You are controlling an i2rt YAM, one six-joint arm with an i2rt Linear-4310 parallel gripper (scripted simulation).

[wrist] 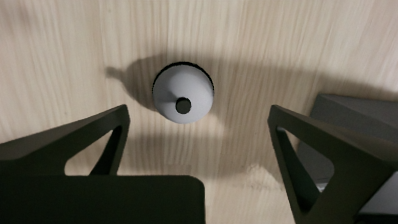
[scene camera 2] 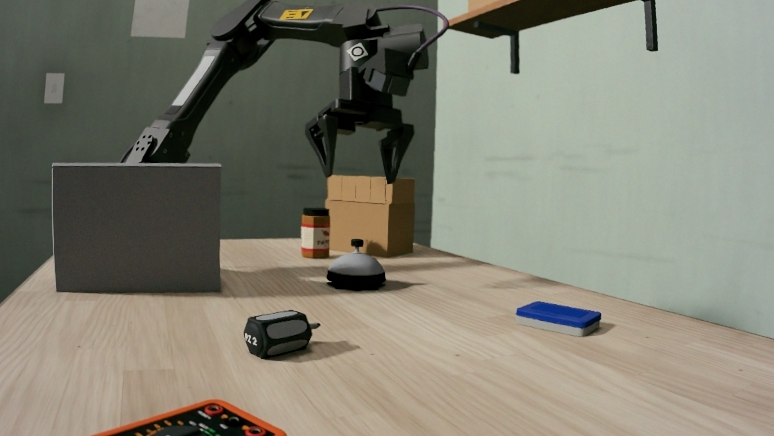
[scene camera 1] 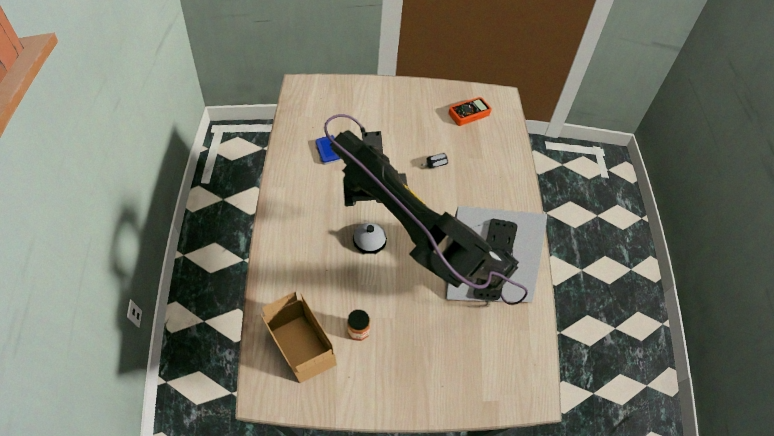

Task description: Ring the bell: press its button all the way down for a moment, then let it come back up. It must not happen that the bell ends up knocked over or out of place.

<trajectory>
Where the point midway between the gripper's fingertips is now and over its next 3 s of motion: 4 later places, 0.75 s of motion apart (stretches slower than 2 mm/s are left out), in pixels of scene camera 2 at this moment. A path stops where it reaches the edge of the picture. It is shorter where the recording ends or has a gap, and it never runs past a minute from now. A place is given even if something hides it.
My gripper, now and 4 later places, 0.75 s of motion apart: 360,180; 358,190; 358,194; 355,200; 354,220
</trajectory>
